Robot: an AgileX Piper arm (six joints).
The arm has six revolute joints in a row. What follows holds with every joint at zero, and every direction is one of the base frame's.
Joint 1 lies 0.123 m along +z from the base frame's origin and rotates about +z.
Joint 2 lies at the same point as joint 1 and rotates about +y.
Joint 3 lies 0.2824 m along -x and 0.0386 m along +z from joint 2 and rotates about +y.
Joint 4 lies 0.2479 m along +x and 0.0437 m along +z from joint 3 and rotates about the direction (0.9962, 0, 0.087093).
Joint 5 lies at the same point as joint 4 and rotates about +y.
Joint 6 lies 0.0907 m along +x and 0.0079 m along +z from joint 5 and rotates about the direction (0.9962, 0, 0.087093).
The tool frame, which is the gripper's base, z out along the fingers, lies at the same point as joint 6; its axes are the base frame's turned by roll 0, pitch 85 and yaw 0 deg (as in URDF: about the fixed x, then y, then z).
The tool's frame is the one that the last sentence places.
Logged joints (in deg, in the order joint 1, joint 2, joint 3, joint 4, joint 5, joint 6), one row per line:
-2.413 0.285 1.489 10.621 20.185 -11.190
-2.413 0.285 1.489 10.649 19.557 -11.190
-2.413 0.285 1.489 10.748 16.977 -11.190
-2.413 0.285 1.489 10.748 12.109 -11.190
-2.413 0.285 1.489 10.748 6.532 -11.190
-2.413 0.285 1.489 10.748 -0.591 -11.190
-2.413 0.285 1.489 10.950 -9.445 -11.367
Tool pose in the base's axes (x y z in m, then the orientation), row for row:
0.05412 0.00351 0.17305 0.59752 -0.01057 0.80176 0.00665
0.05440 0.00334 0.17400 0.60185 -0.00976 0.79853 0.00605
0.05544 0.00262 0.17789 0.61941 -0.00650 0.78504 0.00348
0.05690 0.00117 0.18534 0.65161 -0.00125 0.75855 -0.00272
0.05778 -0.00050 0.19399 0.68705 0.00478 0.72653 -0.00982
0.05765 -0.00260 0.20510 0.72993 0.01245 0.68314 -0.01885
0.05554 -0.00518 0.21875 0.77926 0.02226 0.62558 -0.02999
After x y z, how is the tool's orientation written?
As a quaternion, w x y z.
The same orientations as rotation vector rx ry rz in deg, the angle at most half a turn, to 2 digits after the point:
-1.41 106.60 0.88
-1.30 105.98 0.80
-0.86 103.45 0.46
-0.16 98.67 -0.35
0.61 93.20 -1.26
1.57 86.19 -2.38
2.76 77.48 -3.71

